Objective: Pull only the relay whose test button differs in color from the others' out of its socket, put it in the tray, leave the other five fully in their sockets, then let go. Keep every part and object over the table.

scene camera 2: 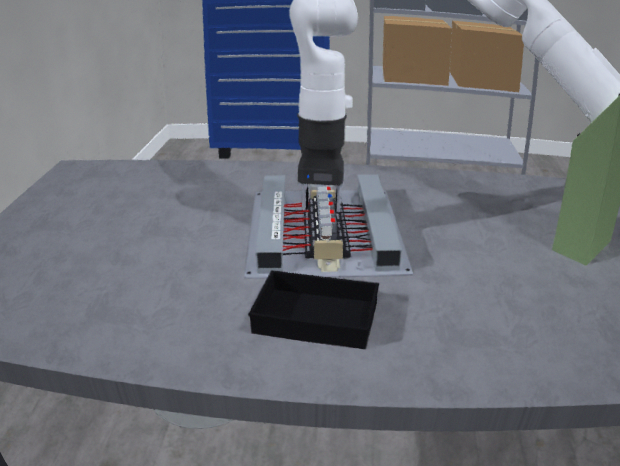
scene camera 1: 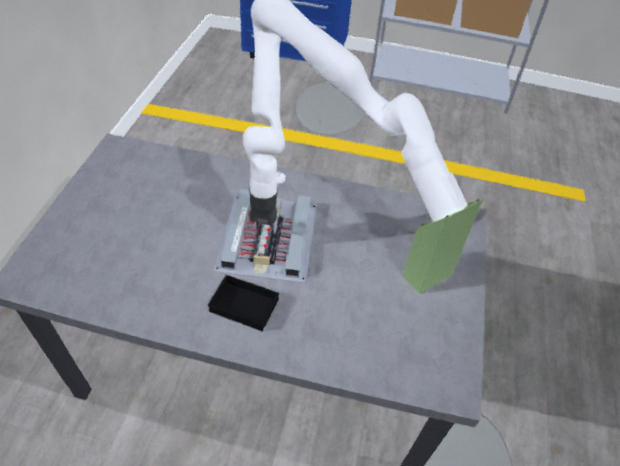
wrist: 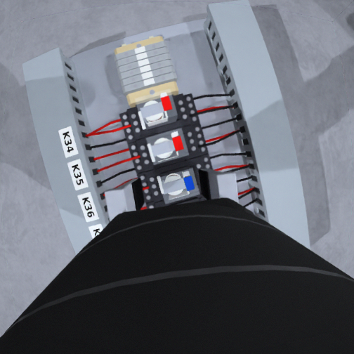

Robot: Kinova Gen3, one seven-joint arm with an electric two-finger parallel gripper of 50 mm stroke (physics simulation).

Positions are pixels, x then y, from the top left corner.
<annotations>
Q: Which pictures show the gripper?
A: Scene camera 2, scene camera 1 and the wrist view: all of them.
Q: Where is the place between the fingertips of the gripper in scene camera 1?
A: At 265,227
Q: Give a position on a grey panel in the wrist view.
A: At 196,72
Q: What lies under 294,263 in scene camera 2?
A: A grey panel.
</annotations>
